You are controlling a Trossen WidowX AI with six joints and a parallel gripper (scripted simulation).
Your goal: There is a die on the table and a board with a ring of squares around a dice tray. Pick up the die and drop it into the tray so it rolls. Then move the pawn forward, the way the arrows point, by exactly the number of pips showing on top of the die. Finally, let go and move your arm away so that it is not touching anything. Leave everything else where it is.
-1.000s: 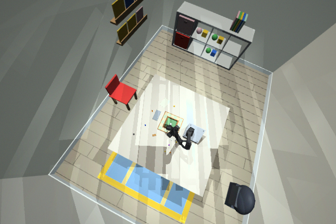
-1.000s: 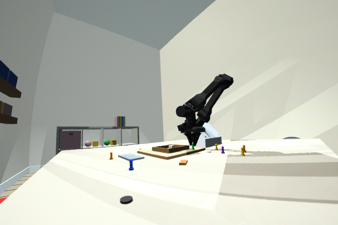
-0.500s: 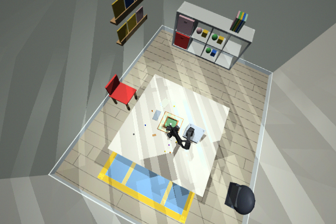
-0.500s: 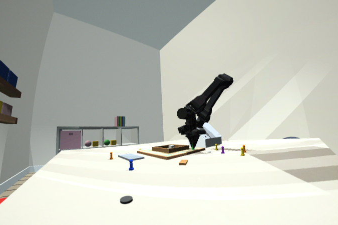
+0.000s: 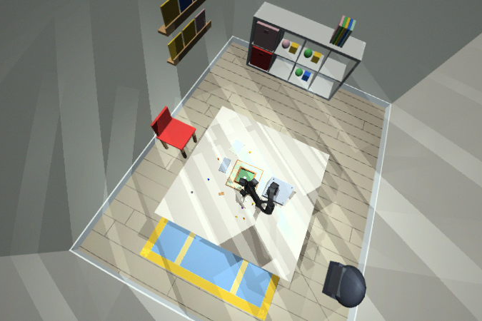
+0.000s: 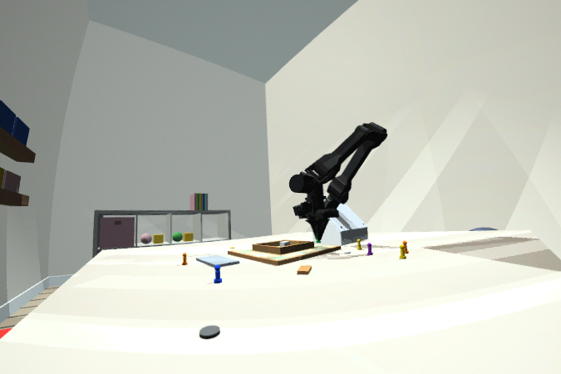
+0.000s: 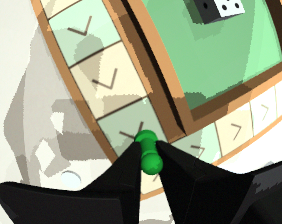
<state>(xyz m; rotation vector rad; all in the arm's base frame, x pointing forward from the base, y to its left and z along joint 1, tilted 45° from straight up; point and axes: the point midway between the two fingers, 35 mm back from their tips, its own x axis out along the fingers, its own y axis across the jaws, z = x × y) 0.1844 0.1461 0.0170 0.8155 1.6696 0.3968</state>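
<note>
Now: the white die 8 cm to the right of my gripper tip, 8 cm ahead of it and 1 cm below it. Round my gripper tip: purple pawn: 17 cm to the left, 4 cm behind, 2 cm below; green tray floor: 10 cm to the right, 8 cm ahead, 3 cm below; green pawn: 1 cm above.
</note>
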